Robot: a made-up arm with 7 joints.
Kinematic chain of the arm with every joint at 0, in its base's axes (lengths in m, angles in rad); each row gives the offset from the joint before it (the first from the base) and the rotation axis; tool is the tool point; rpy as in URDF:
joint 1: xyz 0.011 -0.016 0.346 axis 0 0.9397 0.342
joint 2: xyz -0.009 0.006 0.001 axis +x
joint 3: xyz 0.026 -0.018 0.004 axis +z
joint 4: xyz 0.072 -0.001 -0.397 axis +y
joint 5: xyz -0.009 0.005 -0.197 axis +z
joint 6: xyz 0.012 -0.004 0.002 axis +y
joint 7: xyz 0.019 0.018 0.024 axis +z
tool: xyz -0.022 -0.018 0.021 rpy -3.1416 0 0
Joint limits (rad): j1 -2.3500..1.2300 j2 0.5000..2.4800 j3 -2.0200..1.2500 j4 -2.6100..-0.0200 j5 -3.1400..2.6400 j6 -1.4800..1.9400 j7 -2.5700..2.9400
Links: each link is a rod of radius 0.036 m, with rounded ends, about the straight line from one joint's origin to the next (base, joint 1, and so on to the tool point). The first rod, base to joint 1, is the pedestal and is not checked.
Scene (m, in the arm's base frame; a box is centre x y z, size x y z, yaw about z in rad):
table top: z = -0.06
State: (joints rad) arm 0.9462 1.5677 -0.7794 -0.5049 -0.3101 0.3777 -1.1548
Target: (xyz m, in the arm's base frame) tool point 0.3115 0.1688 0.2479
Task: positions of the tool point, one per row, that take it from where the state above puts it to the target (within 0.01 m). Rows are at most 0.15 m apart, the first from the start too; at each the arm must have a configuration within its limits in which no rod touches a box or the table.
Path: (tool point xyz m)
1: -0.0654 0.4781 0.1449
2: 0.0318 0.4341 0.0941
3: 0.1362 0.3748 0.0846
4: 0.2269 0.3054 0.1153
5: 0.2877 0.2339 0.1753
6: 0.3115 0.1688 0.2479

